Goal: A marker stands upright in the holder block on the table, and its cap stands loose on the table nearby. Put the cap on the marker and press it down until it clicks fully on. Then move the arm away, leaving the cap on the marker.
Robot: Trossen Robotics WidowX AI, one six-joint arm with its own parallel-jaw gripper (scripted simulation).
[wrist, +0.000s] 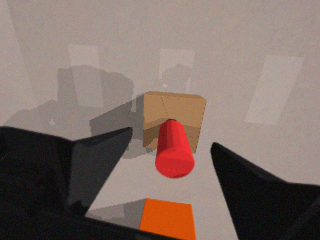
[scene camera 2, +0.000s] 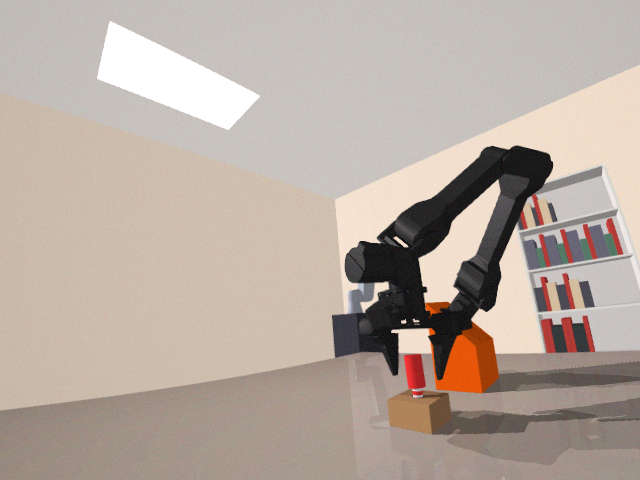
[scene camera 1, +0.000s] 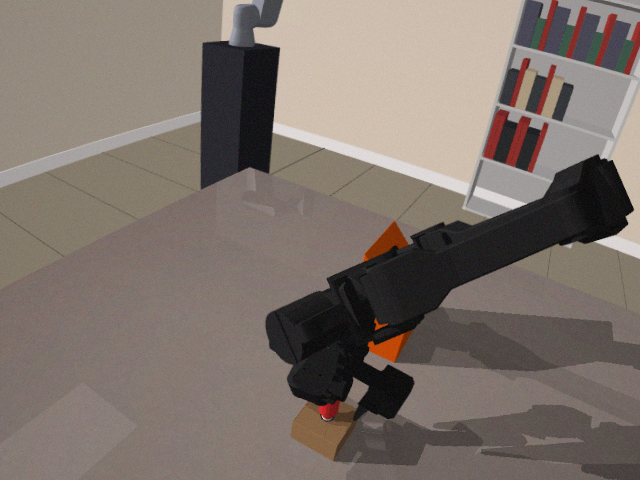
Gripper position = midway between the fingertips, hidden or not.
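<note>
Open and holding nothing, the gripper (scene camera 1: pixel 330 402) is visible here, and there are further sightings of the gripper (wrist: pixel 171 138) (scene camera 2: pixel 416 377). The scene also shows a red cap (wrist: pixel 174 159), and it shows a tan holder block (scene camera 2: pixel 427 419).
</note>
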